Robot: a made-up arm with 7 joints.
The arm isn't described. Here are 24 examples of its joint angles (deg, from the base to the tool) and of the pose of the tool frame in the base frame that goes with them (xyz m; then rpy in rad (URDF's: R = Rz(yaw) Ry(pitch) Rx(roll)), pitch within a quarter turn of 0, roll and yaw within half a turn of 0).
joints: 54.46 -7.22 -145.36 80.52 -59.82 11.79 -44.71
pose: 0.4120 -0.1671 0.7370 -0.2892 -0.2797 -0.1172
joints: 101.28 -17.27 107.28 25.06 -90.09 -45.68 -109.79
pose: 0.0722 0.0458 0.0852 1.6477 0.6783 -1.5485
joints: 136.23 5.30 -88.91 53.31 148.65 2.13 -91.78
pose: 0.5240 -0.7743 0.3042 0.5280 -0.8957 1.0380
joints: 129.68 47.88 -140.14 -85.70 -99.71 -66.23 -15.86
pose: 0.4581 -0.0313 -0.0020 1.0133 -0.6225 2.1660
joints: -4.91 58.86 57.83 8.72 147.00 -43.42 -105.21
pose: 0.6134 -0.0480 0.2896 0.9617 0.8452 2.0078
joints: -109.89 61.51 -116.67 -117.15 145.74 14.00 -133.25
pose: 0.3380 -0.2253 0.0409 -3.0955 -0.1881 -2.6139
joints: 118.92 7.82 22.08 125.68 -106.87 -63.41 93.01
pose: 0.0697 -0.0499 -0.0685 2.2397 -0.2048 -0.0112
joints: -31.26 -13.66 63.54 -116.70 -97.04 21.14 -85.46
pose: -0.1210 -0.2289 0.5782 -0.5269 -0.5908 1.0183
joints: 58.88 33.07 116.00 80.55 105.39 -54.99 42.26
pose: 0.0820 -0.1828 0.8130 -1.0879 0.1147 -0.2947
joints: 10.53 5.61 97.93 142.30 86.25 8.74 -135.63
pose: 0.2372 -0.0350 0.8632 -0.6885 0.7880 2.8291
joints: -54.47 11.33 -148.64 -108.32 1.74 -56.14 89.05
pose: -0.0980 -0.0289 -0.0866 2.0553 -0.6255 1.7123
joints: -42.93 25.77 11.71 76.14 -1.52 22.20 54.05
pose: 0.2708 0.3135 0.2441 -0.6441 0.6696 2.3171
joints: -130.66 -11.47 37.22 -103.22 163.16 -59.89 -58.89
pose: -0.0670 -0.6238 0.4626 -1.4176 -1.1167 1.3041
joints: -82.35 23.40 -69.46 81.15 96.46 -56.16 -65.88
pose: -0.2279 0.3385 0.1846 0.3551 -0.5732 -2.7314
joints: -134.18 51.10 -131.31 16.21 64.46 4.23 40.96
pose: 0.1171 -0.2539 0.7749 -1.8474 0.0294 0.7768
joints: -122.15 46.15 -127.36 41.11 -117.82 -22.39 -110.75
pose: 0.1262 -0.6680 0.5929 -0.0035 -0.4619 1.1558
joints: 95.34 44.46 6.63 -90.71 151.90 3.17 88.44
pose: 0.6562 0.1146 0.2886 2.6032 -1.0211 -0.9917
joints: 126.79 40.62 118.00 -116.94 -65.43 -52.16 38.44
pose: 0.7254 -0.0103 0.3480 0.1505 0.4700 2.5136
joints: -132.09 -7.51 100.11 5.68 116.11 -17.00 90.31
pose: 0.1468 0.1262 0.0414 0.3254 -0.4536 2.9325
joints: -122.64 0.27 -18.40 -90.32 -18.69 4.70 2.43
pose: 0.3622 -0.1969 0.4879 -2.5112 -0.2780 -1.1005
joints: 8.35 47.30 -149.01 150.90 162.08 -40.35 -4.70
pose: 0.1634 0.4671 0.0719 2.4811 -0.3149 0.3070
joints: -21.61 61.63 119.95 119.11 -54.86 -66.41 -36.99
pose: 0.0588 -0.4429 0.5130 -2.9555 0.3354 -3.1034
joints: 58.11 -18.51 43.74 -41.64 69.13 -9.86 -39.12
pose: 0.7451 0.0122 0.2304 0.6785 -0.1815 1.6274
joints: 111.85 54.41 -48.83 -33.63 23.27 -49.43 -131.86
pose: 0.4046 0.1634 0.5623 -1.9876 -0.3643 -0.5395
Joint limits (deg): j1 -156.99..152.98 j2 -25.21..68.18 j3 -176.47..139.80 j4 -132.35..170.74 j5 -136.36..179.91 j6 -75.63..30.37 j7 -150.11..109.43
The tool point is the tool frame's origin. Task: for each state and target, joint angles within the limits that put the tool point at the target. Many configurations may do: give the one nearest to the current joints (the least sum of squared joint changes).
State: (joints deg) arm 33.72 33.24 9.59 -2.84 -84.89 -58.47 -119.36
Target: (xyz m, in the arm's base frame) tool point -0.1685 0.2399 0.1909
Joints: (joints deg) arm -4.10 41.58 5.17 -38.41 -76.16 -61.69 -114.20
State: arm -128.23 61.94 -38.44 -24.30 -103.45 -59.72 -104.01
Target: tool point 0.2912 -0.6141 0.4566
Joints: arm -141.47 26.25 -62.25 -25.69 -87.67 -55.51 -105.84
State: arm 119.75 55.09 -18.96 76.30 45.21 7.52 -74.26
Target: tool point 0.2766 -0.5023 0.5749
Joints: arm 84.95 68.18 3.36 90.68 44.34 18.45 -63.58
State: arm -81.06 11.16 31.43 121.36 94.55 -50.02 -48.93
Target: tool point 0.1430 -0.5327 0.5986
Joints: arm -67.65 47.37 56.40 153.83 113.62 -47.52 -46.69
